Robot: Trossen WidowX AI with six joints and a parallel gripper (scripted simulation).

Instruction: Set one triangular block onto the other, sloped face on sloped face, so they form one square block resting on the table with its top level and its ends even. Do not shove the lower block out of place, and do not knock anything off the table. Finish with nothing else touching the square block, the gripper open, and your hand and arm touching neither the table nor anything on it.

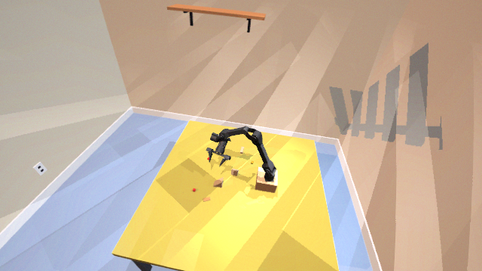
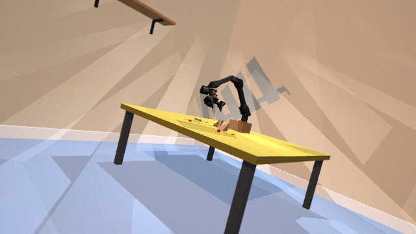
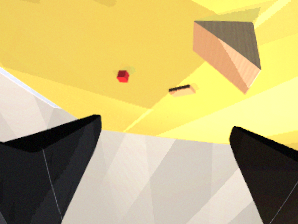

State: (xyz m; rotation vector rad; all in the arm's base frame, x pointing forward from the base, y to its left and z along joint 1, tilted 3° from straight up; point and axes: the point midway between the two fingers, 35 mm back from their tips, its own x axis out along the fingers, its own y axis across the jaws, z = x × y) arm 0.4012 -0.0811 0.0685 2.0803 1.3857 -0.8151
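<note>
My gripper tip is now 130 mm above the block, 70 mm to the right of it and 50 mm past it.
</note>
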